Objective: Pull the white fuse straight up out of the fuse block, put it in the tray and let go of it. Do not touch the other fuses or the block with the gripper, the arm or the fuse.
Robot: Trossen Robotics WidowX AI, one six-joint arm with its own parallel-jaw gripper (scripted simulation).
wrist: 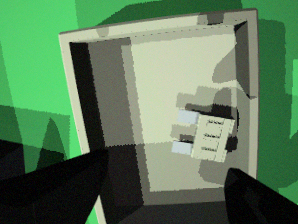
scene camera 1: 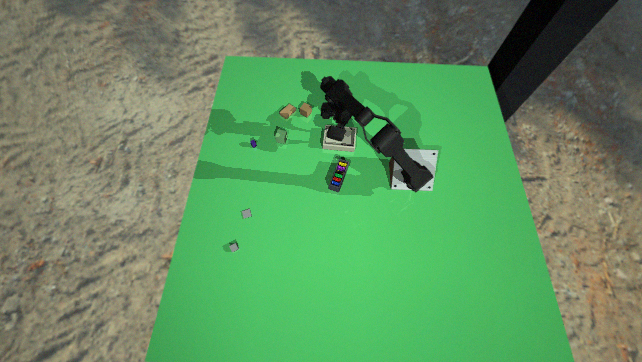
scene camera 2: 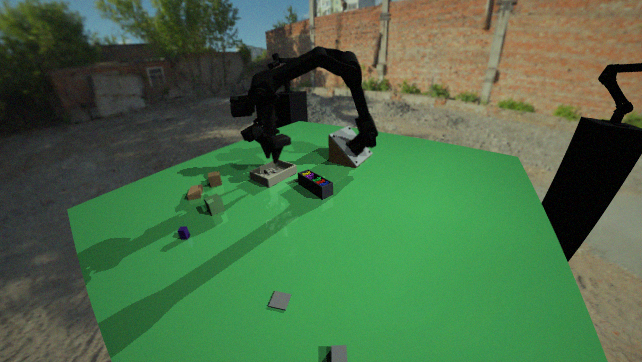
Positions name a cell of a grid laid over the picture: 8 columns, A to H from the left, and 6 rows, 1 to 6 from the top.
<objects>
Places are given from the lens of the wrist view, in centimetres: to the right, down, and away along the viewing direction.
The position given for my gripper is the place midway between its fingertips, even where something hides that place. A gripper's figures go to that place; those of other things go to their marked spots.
my gripper (wrist: E5): 1, 2, 10
white fuse (wrist: F4): 4, 2, 14
tray (wrist: D3): -2, -2, 14
</objects>
